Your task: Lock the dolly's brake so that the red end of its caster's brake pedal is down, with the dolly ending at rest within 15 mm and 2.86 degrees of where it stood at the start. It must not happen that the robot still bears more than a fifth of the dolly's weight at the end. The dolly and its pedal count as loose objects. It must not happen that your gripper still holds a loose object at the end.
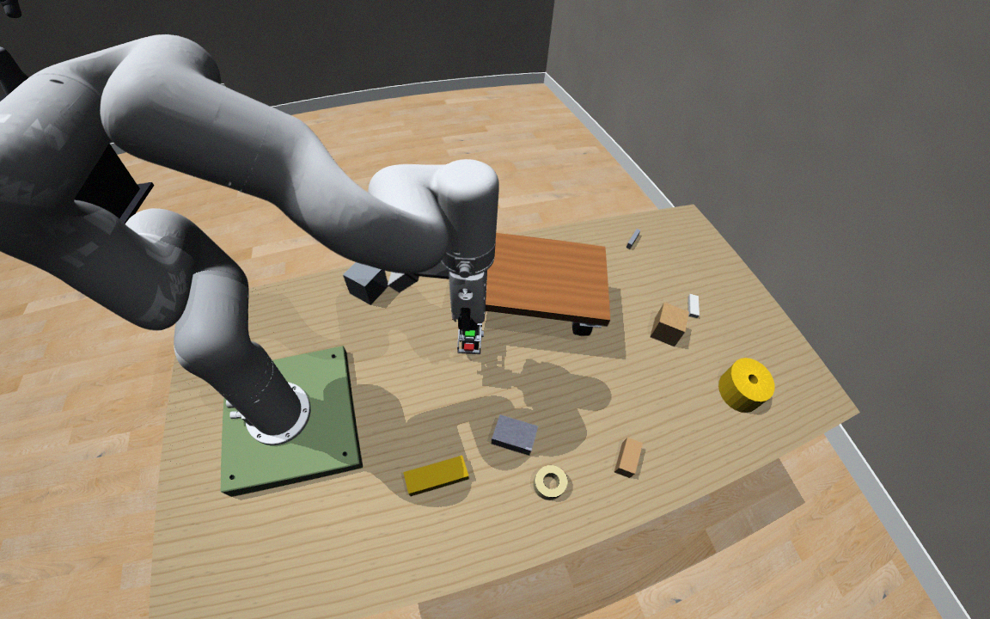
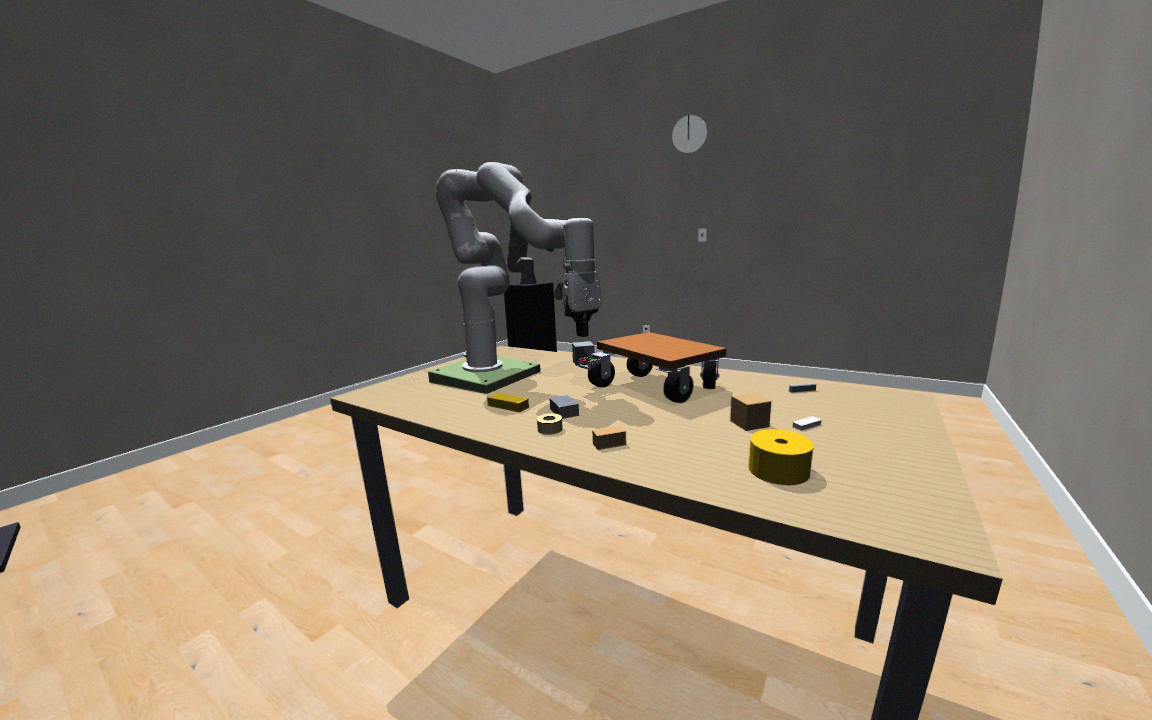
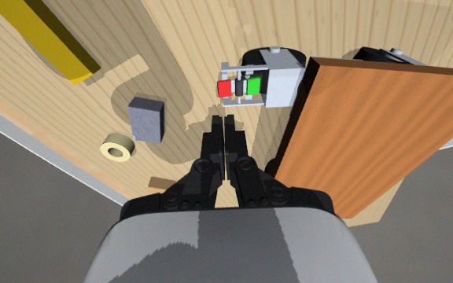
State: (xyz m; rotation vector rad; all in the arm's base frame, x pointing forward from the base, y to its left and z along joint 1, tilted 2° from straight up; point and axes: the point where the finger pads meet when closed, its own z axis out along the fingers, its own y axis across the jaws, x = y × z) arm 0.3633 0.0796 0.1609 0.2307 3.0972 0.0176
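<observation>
The brake pedal lies 10 cm below my hand and 2 cm to the left of it. Round my hand: grey cube: 23 cm to the left, 22 cm behind, 14 cm below; then yellow bar: 21 cm to the right, 17 cm below, 8 cm behind; then grey block: 16 cm below, 15 cm to the right, 7 cm ahead.
</observation>
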